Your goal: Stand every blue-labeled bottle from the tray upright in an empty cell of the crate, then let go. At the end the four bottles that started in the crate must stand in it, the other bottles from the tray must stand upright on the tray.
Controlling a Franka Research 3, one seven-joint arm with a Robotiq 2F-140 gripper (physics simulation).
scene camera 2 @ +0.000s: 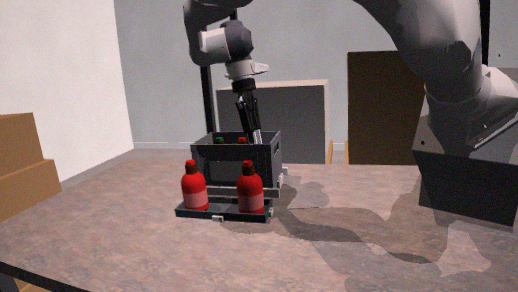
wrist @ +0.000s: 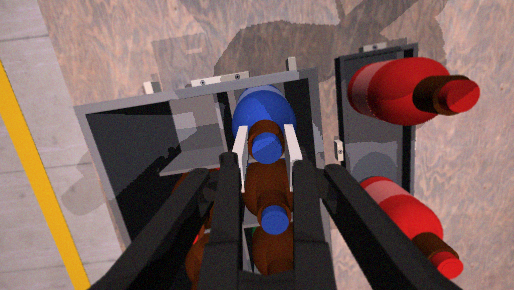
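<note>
My gripper (scene camera 2: 255, 137) (wrist: 266, 138) is shut on the brown neck of a blue bottle (wrist: 264, 109) with a blue cap. That bottle is inside the crate (scene camera 2: 227, 167) (wrist: 137, 96), in the cell at the top right of the crate in the wrist view; whether its base rests on the crate floor is hidden. A brown bottle with a blue cap (wrist: 275, 220) stands in the cell beside it. More brown bottles are in the crate, partly hidden by the fingers. Two red bottles (scene camera 2: 194, 189) (scene camera 2: 250, 190) stand upright on the tray (scene camera 2: 221, 206) (wrist: 370, 134).
The tray lies close along one long side of the crate. In the wrist view the crate's top left cell (wrist: 197, 130) shows no bottle. The crate walls and divider stand close around the held bottle. Brown boxes (scene camera 2: 25, 170) are at the far left in the scene view.
</note>
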